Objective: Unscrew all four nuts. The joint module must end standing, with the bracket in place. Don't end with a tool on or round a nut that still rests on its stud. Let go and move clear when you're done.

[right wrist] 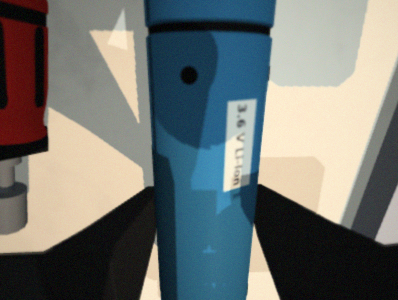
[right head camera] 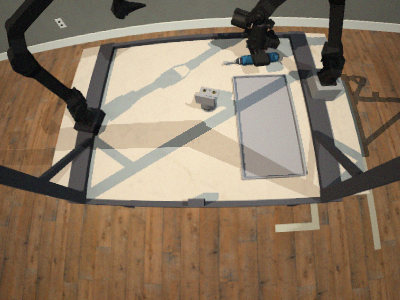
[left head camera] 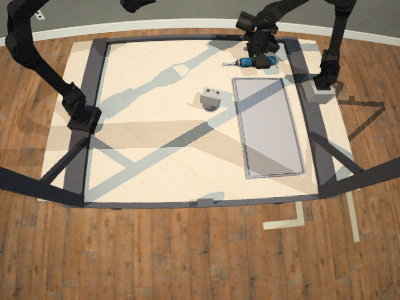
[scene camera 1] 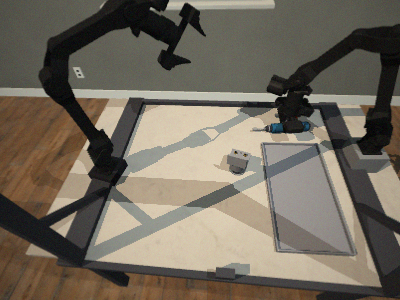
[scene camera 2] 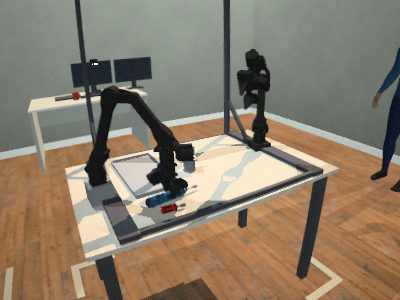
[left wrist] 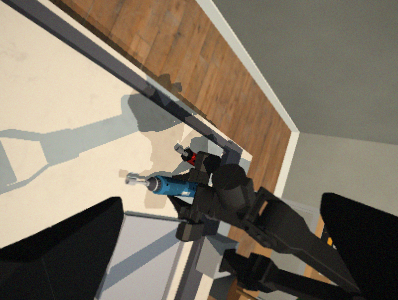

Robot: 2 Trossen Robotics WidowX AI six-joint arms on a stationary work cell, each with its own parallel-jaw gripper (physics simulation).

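Places are measured from the left arm's base along level axes (x down, y back, z left), in metres.
Where they show: left gripper, fingertip midpoint: (scene camera 1: 197,49) (scene camera 2: 243,102) (left wrist: 221,204); right gripper, fingertip midpoint: (right wrist: 204,194) (right head camera: 253,60) (left head camera: 252,63) (scene camera 1: 283,128) (scene camera 2: 170,196) (left wrist: 170,185); left arm's base, origin of the base link: (right head camera: 87,118) (left head camera: 82,116) (scene camera 1: 106,166) (scene camera 2: 259,141); right arm's base, origin of the base link: (right head camera: 326,78) (left head camera: 321,83) (scene camera 1: 368,147) (scene camera 2: 97,181) (left wrist: 227,259).
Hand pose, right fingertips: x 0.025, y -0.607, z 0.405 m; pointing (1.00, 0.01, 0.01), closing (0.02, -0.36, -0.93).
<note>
Things, the pixels of their top centre, and the offset from my right fingertips.
- grey joint module, middle of its top: (scene camera 1: 239,156) (left head camera: 211,94) (scene camera 2: 189,156) dy +0.143, dx -0.061, dz -0.247 m
- blue power screwdriver, middle of its top: (right wrist: 205,263) (left wrist: 176,188) (scene camera 2: 172,189) (right head camera: 251,56) (scene camera 1: 282,124) (left head camera: 251,58) dy +0.011, dx -0.028, dz -0.004 m
- red hand nut driver, middle of its top: (left wrist: 193,156) (scene camera 2: 173,204) dy -0.004, dx -0.017, dz +0.084 m
- shallow grey tray, middle of its top: (right head camera: 267,120) (scene camera 1: 300,188) (left head camera: 267,121) (scene camera 2: 143,170) dy -0.084, dx -0.003, dz -0.278 m
The grey joint module (left head camera: 210,106) (right head camera: 206,104) (scene camera 1: 237,169) stands mid-table with its bracket (left head camera: 210,98) (right head camera: 205,98) (scene camera 1: 237,160) on it; two brass-coloured nuts show on top, the others are hidden. The blue power screwdriver (left head camera: 246,62) (scene camera 1: 277,128) (scene camera 2: 156,199) (left wrist: 172,186) (right wrist: 205,125) lies at the back right, its socket pointing left in the head views. My right gripper (right wrist: 204,194) (scene camera 1: 294,126) is shut on its body. A red hand nut driver (scene camera 2: 169,209) (left wrist: 192,158) (right wrist: 22,80) lies beside it. My left gripper (scene camera 1: 197,48) is open and empty, high above the table's back.
A shallow grey tray (left head camera: 272,125) (right head camera: 270,125) (scene camera 1: 310,200) lies at the right of the head views, in front of the screwdriver. Dark frame rails (left head camera: 200,203) border the table. In scene camera 2, a desk with monitors stands behind and a person at the right.
</note>
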